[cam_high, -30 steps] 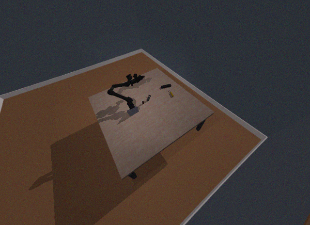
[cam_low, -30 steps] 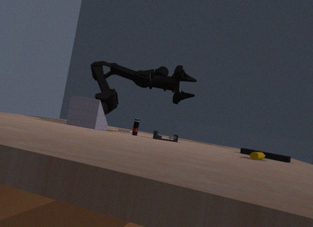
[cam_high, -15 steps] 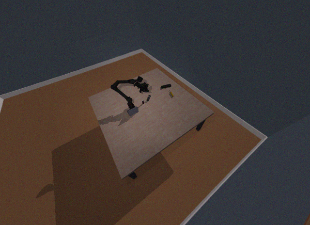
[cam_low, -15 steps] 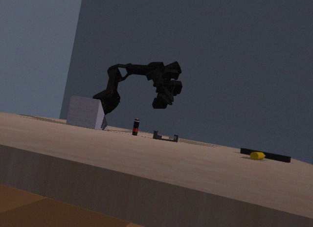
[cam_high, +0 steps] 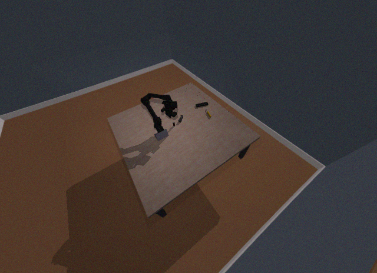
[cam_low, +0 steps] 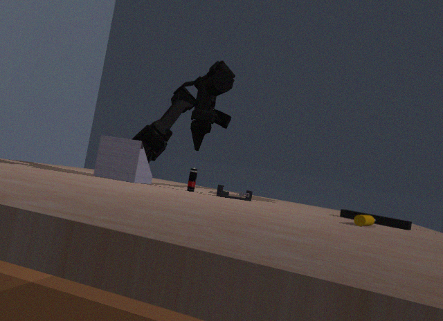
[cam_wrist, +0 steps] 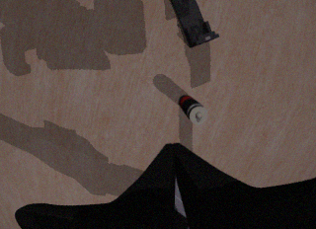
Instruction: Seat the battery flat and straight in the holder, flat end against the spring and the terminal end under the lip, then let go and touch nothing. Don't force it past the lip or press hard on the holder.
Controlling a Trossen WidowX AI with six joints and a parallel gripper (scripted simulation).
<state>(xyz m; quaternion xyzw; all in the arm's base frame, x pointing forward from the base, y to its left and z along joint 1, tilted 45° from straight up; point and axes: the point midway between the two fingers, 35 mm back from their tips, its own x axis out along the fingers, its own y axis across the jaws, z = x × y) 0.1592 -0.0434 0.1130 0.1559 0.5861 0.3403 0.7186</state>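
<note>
Now: the battery 9 cm below my gripper tip, 3 cm to the right of it and 1 cm ahead of it. Also, from my gripper tip: flat black bar 50 cm ahead, 10 cm below, 2 cm to the left.
</note>
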